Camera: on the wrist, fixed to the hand. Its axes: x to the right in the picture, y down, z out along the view.
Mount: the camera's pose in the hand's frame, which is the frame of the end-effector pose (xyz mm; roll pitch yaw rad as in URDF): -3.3 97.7 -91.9 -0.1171 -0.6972 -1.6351
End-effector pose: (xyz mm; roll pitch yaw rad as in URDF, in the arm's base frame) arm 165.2 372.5 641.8 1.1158 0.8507 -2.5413
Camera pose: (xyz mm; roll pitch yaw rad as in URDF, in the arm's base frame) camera 208.5 250.1 675.5 -1.0612 0.2322 1.8175
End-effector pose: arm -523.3 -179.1 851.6 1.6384 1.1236 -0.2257
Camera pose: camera -414.5 -116.8 899.4 -1.4582 0.3093 -2.7008
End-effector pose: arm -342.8 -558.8 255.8 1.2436 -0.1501 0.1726
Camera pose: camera -375.6 -444.3 317.6 -0.0127 0.5464 -1.3645
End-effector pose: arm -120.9 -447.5 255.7 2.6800 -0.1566 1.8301
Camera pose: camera -70.0 -457.7 379.4 2.7086 1.1484 -3.1140
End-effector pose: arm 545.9 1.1 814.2 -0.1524 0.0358 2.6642
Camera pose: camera 514.2 -75.5 708.7 -0.1565 -0.8512 1.0595
